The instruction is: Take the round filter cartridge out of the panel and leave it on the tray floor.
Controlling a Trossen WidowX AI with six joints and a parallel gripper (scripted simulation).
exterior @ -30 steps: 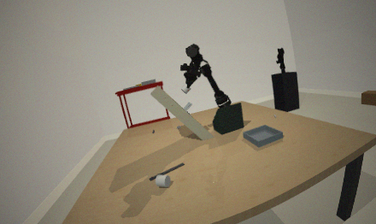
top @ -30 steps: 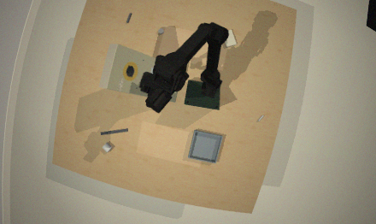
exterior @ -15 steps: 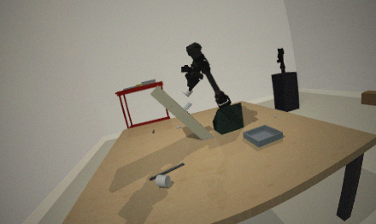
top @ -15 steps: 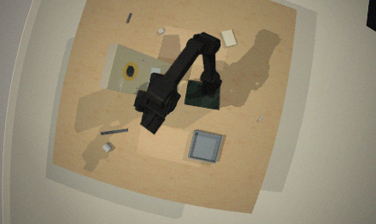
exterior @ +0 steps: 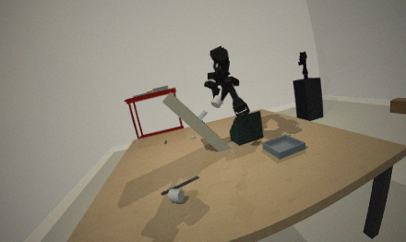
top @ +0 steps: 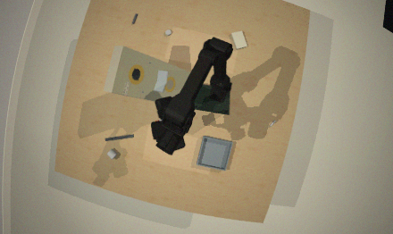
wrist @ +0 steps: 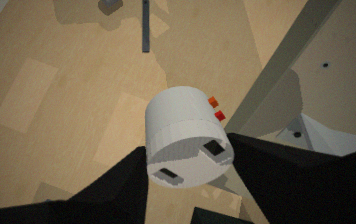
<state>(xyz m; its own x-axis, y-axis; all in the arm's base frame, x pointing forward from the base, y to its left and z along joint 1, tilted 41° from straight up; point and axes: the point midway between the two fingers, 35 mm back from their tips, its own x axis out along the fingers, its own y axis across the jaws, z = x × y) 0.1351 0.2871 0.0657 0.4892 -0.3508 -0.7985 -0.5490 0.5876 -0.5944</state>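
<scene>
My gripper tip is 270 mm above the grey tray, 260 mm past it and 90 mm to the right of it. Round my gripper tip: grey knob: 430 mm to the right, 270 mm below, 160 mm ahead; then filter cartridge: right at my gripper tip; then light pin: 510 mm behind, 280 mm below, 150 mm to the right.
</scene>
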